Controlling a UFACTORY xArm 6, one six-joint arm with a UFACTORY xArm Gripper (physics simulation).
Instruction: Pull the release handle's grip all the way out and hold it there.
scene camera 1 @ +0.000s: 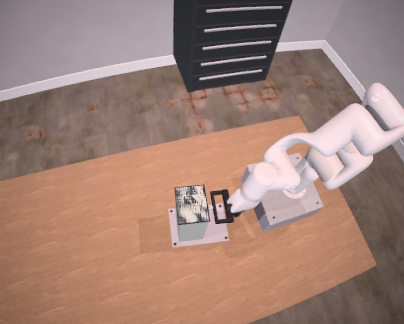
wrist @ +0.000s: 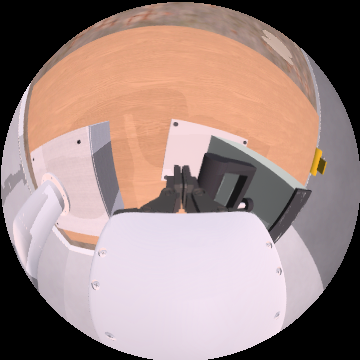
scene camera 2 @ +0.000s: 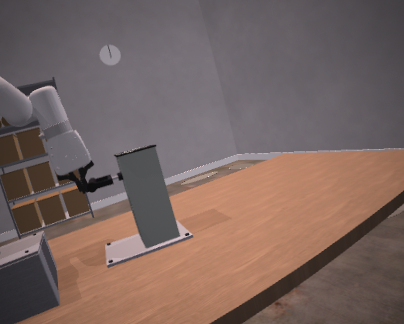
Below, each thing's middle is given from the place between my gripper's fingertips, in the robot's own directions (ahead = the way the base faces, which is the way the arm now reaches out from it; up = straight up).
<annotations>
Right now the pale base plate (scene camera 2: 132, 247) is 180 mm below my hand, 110 mm ahead of it and 50 mm to the right of it.
</annotations>
